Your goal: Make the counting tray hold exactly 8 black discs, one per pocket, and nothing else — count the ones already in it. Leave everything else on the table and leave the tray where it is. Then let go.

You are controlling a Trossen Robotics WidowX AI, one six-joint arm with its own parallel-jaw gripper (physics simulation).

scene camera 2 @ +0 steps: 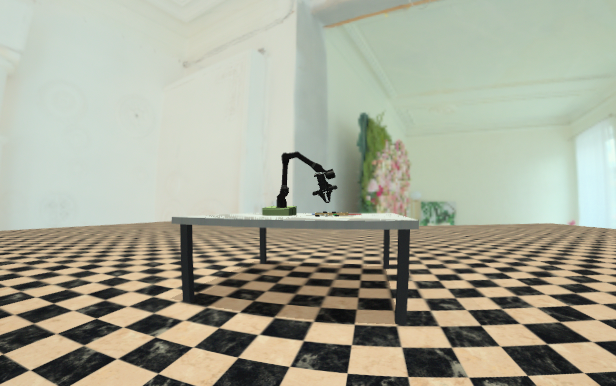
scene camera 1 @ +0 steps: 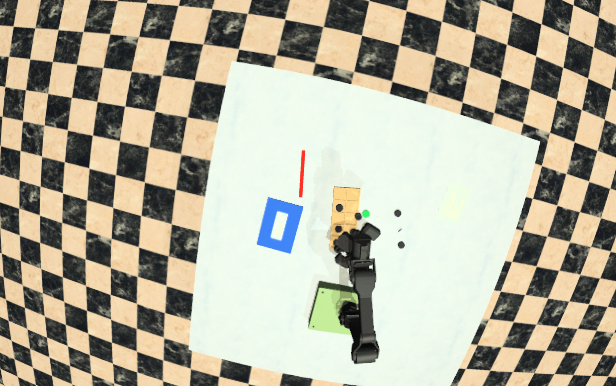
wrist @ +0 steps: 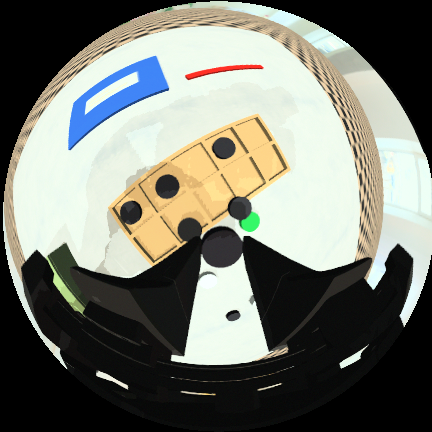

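Note:
My gripper [wrist: 221, 241] [scene camera 2: 327, 201] is shut on a black disc [wrist: 221, 248], held above the table beside the near long edge of the tan counting tray [scene camera 1: 346, 193] [wrist: 243, 171]. In the wrist view, three black discs lie in the far row: one disc [wrist: 130, 212] in the left end pocket, another disc [wrist: 167, 186] beside it, and a third disc [wrist: 223, 148] farther right. In the near row, one disc [wrist: 190, 229] shows close to the edge. Another disc [wrist: 240, 207] [scene camera 1: 358, 216] overlaps the tray's near edge. The arm hides part of the tray in scene camera 1.
A green disc [scene camera 1: 366, 213] [wrist: 250, 221] lies beside the tray. Loose black discs [scene camera 1: 397, 213] [scene camera 1: 401, 244] and a pale disc [wrist: 208, 279] lie near it. A blue frame [scene camera 1: 265, 222] [wrist: 162, 75] and red stick [scene camera 1: 302, 173] [wrist: 224, 70] lie beyond the tray.

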